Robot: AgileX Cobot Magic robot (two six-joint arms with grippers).
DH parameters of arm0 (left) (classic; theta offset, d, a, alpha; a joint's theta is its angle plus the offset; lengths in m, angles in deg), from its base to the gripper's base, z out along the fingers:
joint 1: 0 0.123 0 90
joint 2: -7.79 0 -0.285 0
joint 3: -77.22 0 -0.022 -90
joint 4: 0 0.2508 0 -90
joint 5: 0 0 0.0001 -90
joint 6: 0 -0.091 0 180
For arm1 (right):
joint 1: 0 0.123 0 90
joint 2: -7.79 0 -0.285 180
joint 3: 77.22 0 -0.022 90
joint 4: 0 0.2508 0 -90
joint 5: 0 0 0.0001 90
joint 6: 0 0.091 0 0
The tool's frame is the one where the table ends.
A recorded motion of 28 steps. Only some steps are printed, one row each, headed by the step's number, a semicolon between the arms.
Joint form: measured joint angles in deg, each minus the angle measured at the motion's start. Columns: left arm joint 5, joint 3, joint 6, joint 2, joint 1, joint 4; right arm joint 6, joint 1, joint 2, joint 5, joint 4, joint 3.
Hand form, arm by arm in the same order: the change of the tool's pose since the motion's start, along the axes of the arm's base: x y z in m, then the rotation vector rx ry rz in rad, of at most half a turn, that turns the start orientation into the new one. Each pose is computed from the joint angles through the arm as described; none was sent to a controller.
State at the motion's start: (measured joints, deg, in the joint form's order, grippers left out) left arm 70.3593 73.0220 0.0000 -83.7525 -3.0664 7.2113; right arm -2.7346 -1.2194 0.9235 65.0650 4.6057 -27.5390
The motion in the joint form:
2: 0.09 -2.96 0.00 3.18 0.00 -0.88; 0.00 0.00 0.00 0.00 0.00 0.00
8: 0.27 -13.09 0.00 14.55 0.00 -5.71; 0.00 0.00 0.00 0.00 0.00 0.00
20: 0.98 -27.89 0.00 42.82 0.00 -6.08; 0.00 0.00 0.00 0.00 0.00 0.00
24: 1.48 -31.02 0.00 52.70 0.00 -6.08; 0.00 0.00 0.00 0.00 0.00 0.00
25: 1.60 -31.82 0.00 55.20 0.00 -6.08; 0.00 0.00 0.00 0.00 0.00 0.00
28: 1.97 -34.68 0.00 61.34 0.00 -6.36; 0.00 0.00 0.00 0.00 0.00 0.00
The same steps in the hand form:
2: -0.0157 -0.0005 0.0008 -0.0154 -0.0015 0.0017; 0.0000 0.0000 0.0000 0.0000 0.0000 0.0000
8: -0.0704 -0.0048 -0.0010 -0.1002 -0.0154 0.0091; 0.0000 0.0000 0.0000 0.0000 0.0000 0.0000
20: -0.1830 0.0007 0.0014 -0.1192 -0.2372 -0.0020; 0.0000 0.0000 0.0000 0.0000 0.0000 0.0000
24: -0.2174 0.0026 -0.0006 -0.1251 -0.3461 -0.0076; 0.0000 0.0000 0.0000 0.0000 0.0000 0.0000
25: -0.2256 0.0030 -0.0021 -0.1265 -0.3736 -0.0090; 0.0000 0.0000 0.0000 0.0000 0.0000 0.0000
28: -0.2446 0.0036 -0.0117 -0.1341 -0.4239 -0.0124; 0.0000 0.0000 0.0000 0.0000 0.0000 0.0000

